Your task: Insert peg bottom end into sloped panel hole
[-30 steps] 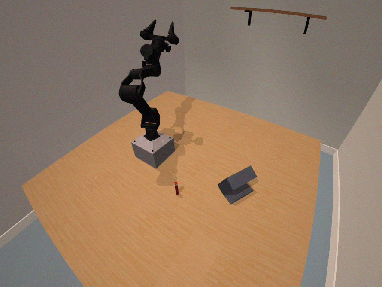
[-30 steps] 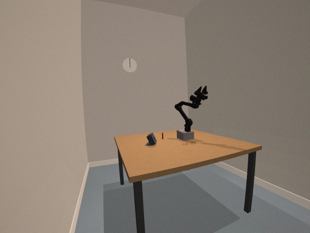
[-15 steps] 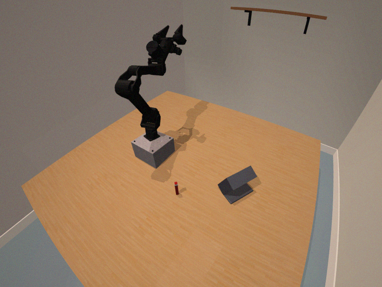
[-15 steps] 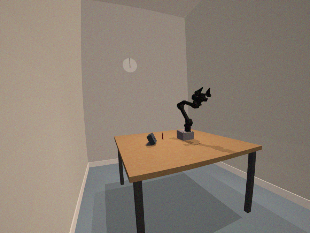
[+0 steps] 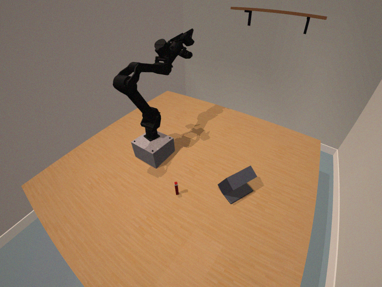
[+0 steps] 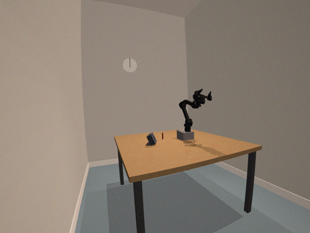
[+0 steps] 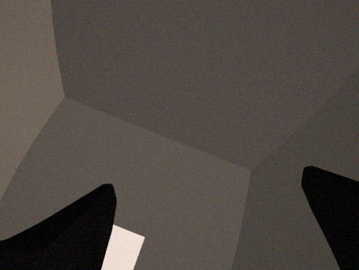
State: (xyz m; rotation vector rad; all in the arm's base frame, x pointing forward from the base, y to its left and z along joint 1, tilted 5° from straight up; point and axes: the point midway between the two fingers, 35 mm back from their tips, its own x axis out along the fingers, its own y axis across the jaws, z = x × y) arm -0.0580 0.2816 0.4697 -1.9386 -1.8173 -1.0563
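My gripper tip is 37 cm short of the red square-sided peg, 45 cm to the left of it and 50 cm above it. The rest, counted from my gripper tip: dark grey sloped panel (54 cm ahead, 25 cm to the right, 51 cm below).
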